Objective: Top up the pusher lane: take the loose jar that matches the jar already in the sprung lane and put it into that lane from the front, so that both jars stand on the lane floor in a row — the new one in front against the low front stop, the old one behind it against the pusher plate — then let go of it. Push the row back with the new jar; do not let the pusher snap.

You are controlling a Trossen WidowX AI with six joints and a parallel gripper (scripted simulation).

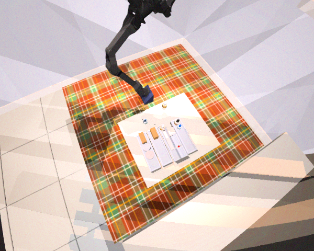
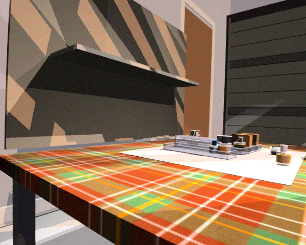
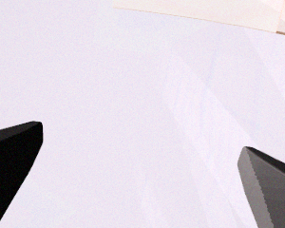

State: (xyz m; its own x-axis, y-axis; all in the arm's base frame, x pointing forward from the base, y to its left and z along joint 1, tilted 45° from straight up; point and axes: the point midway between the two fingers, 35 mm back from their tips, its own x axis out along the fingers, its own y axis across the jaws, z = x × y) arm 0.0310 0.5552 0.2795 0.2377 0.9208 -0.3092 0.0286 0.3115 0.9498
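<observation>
My gripper tip is now 650 mm above the small loose jar, 360 mm to the left of it and 240 mm short of it. From my gripper tip the other things lie so: lane rack: 650 mm below, 530 mm ahead, 280 mm to the right.
</observation>
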